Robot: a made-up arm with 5 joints.
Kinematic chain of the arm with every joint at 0, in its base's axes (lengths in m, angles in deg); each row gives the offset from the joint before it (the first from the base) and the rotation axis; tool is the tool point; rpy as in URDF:
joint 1: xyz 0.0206 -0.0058 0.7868 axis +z
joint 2: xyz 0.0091 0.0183 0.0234 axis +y
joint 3: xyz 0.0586 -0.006 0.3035 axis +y
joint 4: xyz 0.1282 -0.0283 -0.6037 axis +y
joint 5: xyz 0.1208 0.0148 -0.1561 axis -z
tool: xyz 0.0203 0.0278 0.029 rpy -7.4 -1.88 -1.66
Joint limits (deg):
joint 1: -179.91..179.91
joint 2: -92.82..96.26
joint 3: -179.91..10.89
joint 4: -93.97..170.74
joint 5: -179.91..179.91
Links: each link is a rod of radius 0.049 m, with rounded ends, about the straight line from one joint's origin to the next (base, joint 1, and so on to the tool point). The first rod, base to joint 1, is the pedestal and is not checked.
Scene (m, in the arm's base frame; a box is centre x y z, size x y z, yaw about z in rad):
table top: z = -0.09
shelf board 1: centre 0.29 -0.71 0.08 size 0.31 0.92 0.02 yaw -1
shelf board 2: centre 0.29 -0.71 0.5 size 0.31 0.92 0.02 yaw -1
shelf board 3: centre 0.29 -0.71 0.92 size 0.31 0.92 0.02 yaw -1
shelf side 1: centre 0.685 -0.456 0.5 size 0.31 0.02 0.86 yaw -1
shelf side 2: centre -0.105 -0.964 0.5 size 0.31 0.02 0.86 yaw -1
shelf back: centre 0.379 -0.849 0.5 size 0.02 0.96 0.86 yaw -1
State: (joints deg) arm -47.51 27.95 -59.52 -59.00 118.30
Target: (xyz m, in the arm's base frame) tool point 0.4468 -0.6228 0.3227
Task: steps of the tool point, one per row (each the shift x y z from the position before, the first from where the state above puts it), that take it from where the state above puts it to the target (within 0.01 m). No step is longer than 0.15 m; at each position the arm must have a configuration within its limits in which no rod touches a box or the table.
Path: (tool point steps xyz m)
1: -0.0461 0.0914 0.0049
2: -0.0592 0.0924 0.0001
3: -0.0712 0.0910 -0.0049
4: 0.0150 -0.0383 -0.0861
5: -0.0033 -0.0245 -0.1028
6: -0.0228 -0.0050 -0.1131
7: -0.0420 0.0190 -0.1159
8: 0.0623 -0.0892 -0.0155
9: 0.0572 -0.0891 0.0000
10: 0.0507 -0.0868 0.0156

